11 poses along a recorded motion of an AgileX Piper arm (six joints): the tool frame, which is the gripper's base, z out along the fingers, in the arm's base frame.
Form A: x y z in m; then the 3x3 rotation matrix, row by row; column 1 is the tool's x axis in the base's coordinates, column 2 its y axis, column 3 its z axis. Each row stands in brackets.
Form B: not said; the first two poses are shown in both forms.
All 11 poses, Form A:
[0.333 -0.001 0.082], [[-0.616 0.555 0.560], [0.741 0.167 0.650], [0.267 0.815 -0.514]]
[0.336 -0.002 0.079], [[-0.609 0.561 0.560], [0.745 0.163 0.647], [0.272 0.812 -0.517]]
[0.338 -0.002 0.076], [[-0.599 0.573 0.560], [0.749 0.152 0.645], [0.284 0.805 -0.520]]
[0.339 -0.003 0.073], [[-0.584 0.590 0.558], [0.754 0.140 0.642], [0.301 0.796 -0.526]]
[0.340 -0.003 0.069], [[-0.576 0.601 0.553], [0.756 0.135 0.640], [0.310 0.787 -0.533]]
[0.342 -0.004 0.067], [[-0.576 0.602 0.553], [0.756 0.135 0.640], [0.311 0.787 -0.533]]
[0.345 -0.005 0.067], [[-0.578 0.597 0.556], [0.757 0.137 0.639], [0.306 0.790 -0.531]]
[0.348 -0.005 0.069], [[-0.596 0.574 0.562], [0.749 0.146 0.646], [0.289 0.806 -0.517]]
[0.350 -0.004 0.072], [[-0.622 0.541 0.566], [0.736 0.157 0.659], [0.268 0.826 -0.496]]
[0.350 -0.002 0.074], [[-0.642 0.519 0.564], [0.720 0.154 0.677], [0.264 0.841 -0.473]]
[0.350 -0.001 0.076], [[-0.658 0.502 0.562], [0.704 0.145 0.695], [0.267 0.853 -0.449]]
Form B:
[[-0.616 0.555 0.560 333], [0.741 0.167 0.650 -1], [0.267 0.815 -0.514 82], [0 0 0 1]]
[[-0.609 0.561 0.560 336], [0.745 0.163 0.647 -2], [0.272 0.812 -0.517 79], [0 0 0 1]]
[[-0.599 0.573 0.560 338], [0.749 0.152 0.645 -2], [0.284 0.805 -0.520 76], [0 0 0 1]]
[[-0.584 0.590 0.558 339], [0.754 0.140 0.642 -3], [0.301 0.796 -0.526 73], [0 0 0 1]]
[[-0.576 0.601 0.553 340], [0.756 0.135 0.640 -3], [0.310 0.787 -0.533 69], [0 0 0 1]]
[[-0.576 0.602 0.553 342], [0.756 0.135 0.640 -4], [0.311 0.787 -0.533 67], [0 0 0 1]]
[[-0.578 0.597 0.556 345], [0.757 0.137 0.639 -5], [0.306 0.790 -0.531 67], [0 0 0 1]]
[[-0.596 0.574 0.562 348], [0.749 0.146 0.646 -5], [0.289 0.806 -0.517 69], [0 0 0 1]]
[[-0.622 0.541 0.566 350], [0.736 0.157 0.659 -4], [0.268 0.826 -0.496 72], [0 0 0 1]]
[[-0.642 0.519 0.564 350], [0.720 0.154 0.677 -2], [0.264 0.841 -0.473 74], [0 0 0 1]]
[[-0.658 0.502 0.562 350], [0.704 0.145 0.695 -1], [0.267 0.853 -0.449 76], [0 0 0 1]]

